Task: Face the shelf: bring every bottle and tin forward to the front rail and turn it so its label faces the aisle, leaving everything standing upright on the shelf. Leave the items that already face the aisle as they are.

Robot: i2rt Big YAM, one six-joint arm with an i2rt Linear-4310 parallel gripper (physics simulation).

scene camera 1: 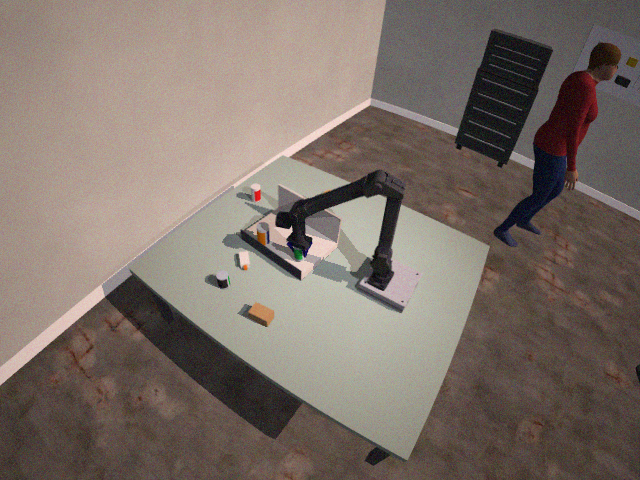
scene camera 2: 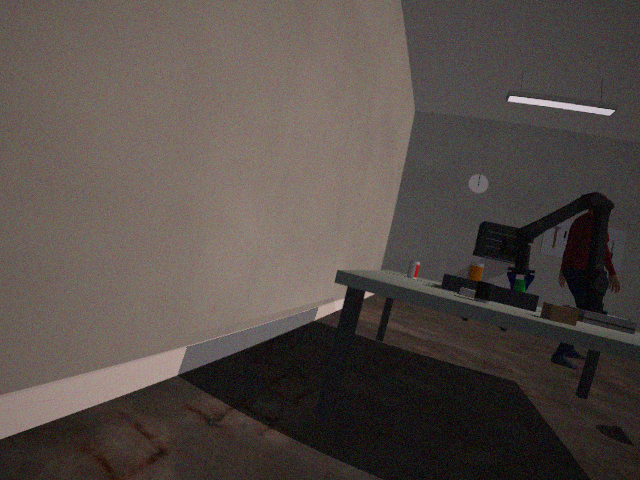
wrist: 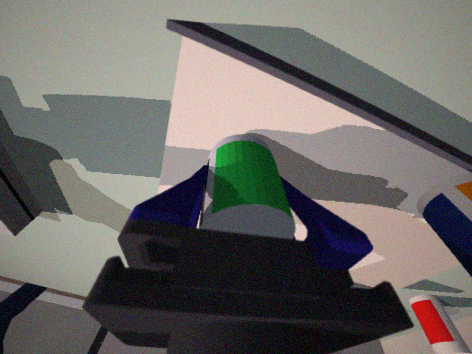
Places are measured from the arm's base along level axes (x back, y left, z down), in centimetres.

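Pixels of known places: gripper, fingertip midpoint: [scene camera 1: 300, 254] [wrist: 242, 177]; arm's base, origin of the base link: [scene camera 1: 380, 278] [scene camera 2: 591, 311].
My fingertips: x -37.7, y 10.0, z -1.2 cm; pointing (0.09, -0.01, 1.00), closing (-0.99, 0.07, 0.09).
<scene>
For each thing: its top centre in the pictures, then the offset to it from my fingertips. Level surfaces: height alone.
- shelf board, its level: dz +2.8 cm
- dark front rail, middle of its top: [wrist: 461, 163] [scene camera 2: 490, 284] [scene camera 1: 269, 249] dx -13.7, dy +6.1, dz -0.1 cm
- upright grey tin with a green label, middle of its top: [wrist: 238, 240] [scene camera 1: 300, 245] [scene camera 2: 520, 278] dx -0.2, dy +0.1, dz -5.7 cm
- orange-and-blue bottle, middle of its top: [scene camera 1: 262, 226] [scene camera 2: 477, 262] dx -20.4, dy +2.1, dz -8.1 cm
- table, its level: dz +6.6 cm
- red-and-white tin, middle of its top: [scene camera 2: 415, 261] [scene camera 1: 255, 186] dx -48.6, dy -25.4, dz -3.0 cm
- white-and-orange box, middle of its top: [scene camera 2: 473, 290] [scene camera 1: 244, 259] dx -21.5, dy +15.6, dz +3.8 cm
- black tin, middle of its top: [scene camera 1: 222, 275] dx -20.6, dy +31.3, dz -0.4 cm
- orange block, middle of its top: [scene camera 2: 561, 306] [scene camera 1: 261, 311] dx +4.1, dy +34.8, dz +1.6 cm
The shelf board [scene camera 1: 323, 246] [wrist: 225, 100] has a dark front rail [scene camera 1: 271, 255] [scene camera 2: 509, 298] [wrist: 300, 77]. My gripper [scene camera 1: 299, 248] [scene camera 2: 520, 280] [wrist: 242, 177] is shut on an upright grey tin with a green label [scene camera 1: 298, 254] [scene camera 2: 520, 284] [wrist: 247, 172], near the rail's right end in scene camera 1. The green label faces the aisle side. Whether the tin's base touches the board cannot be told. An orange-and-blue bottle [scene camera 1: 263, 234] [scene camera 2: 476, 271] [wrist: 447, 227] stands upright by the rail's left end, its orange side towards the aisle and its blue side towards the gripper.
On the table [scene camera 1: 351, 351] are a red-and-white tin [scene camera 1: 255, 192] [scene camera 2: 413, 269] [wrist: 433, 322], a white-and-orange box [scene camera 1: 244, 259], a black tin [scene camera 1: 222, 279] and an orange block [scene camera 1: 261, 314]. A grey panel [scene camera 1: 324, 225] backs the shelf. A person [scene camera 1: 573, 113] stands beyond the table.
</scene>
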